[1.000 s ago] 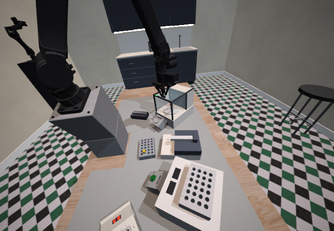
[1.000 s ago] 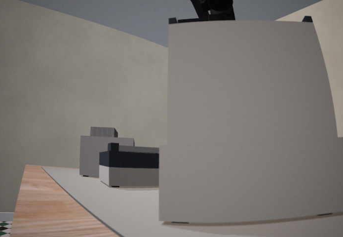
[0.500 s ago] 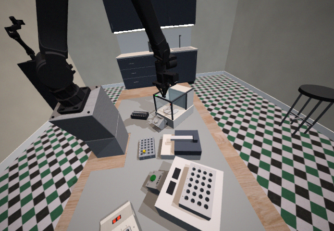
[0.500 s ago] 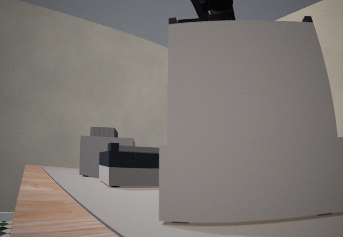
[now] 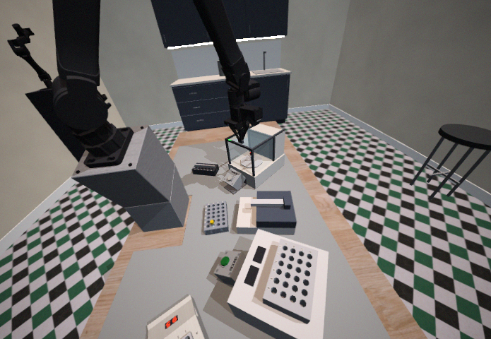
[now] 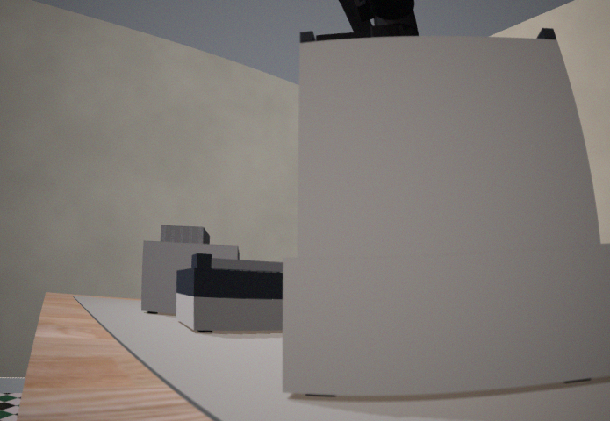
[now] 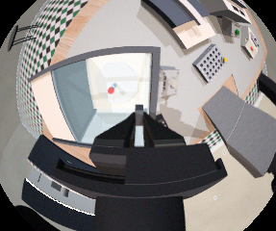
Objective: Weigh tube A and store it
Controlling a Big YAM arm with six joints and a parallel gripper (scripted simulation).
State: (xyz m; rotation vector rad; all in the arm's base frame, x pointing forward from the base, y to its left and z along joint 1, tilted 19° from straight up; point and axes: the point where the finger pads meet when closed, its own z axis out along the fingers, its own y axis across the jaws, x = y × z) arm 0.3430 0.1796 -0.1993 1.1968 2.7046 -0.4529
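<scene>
The balance door lies 20 mm ahead of my hand, 20 mm to the left of it and 10 mm below it. The rest, counted from my hand: magnet block 210 mm behind, 100 mm to the left, 200 mm below; then spectrophotometer 60 mm ahead, 250 mm to the right, 160 mm below; then tube rack 130 mm behind, 220 mm to the right, 210 mm below.
</scene>
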